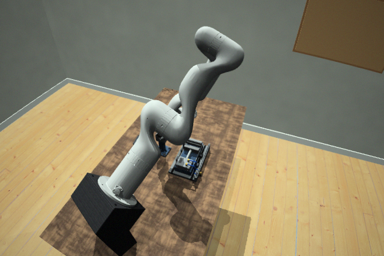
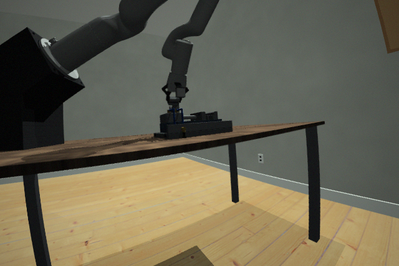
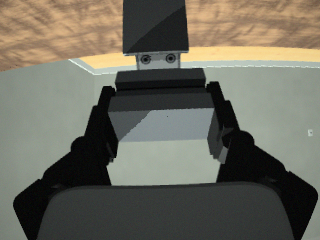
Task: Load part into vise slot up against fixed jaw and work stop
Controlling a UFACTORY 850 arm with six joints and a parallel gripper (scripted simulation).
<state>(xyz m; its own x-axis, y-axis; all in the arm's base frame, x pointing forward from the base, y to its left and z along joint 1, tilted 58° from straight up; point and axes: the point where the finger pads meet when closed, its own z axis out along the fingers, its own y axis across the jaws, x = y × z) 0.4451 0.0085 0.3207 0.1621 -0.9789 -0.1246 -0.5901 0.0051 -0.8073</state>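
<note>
The part is 10 mm below my hand. Also, from my hand: cylinder rod: 160 mm to the right, 120 mm below, 110 mm behind; then work stop: 160 mm to the right, 110 mm below, 10 mm behind; then V-block post: 140 mm below, 10 mm to the left, 10 mm ahead.
</note>
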